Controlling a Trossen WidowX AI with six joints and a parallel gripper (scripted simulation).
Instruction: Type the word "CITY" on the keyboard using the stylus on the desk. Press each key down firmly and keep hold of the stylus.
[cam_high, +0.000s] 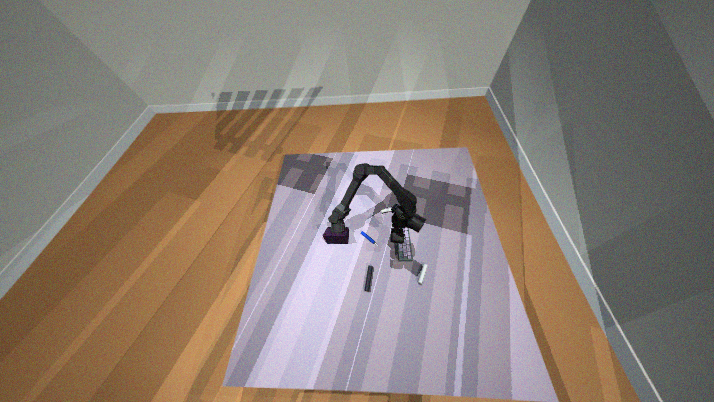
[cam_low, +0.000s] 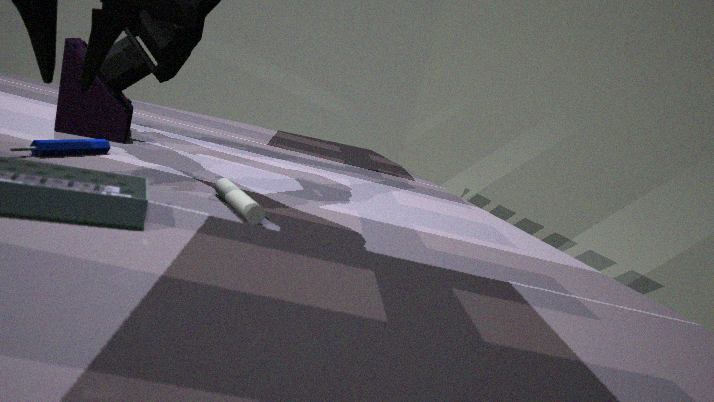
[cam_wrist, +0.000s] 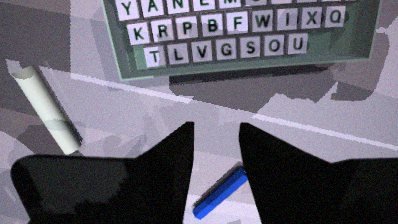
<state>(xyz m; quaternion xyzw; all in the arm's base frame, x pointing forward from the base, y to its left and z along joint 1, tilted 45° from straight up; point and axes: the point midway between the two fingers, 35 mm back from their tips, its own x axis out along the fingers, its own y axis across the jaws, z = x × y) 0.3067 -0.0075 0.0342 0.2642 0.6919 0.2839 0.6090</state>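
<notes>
The blue stylus is 120 mm behind my gripper tip, 30 mm to the right of it and 80 mm below it. Round my gripper tip: dark cylinder 120 mm behind, 230 mm to the right, 80 mm below; stylus tip 90 mm behind, 50 mm to the right, 80 mm below.
</notes>
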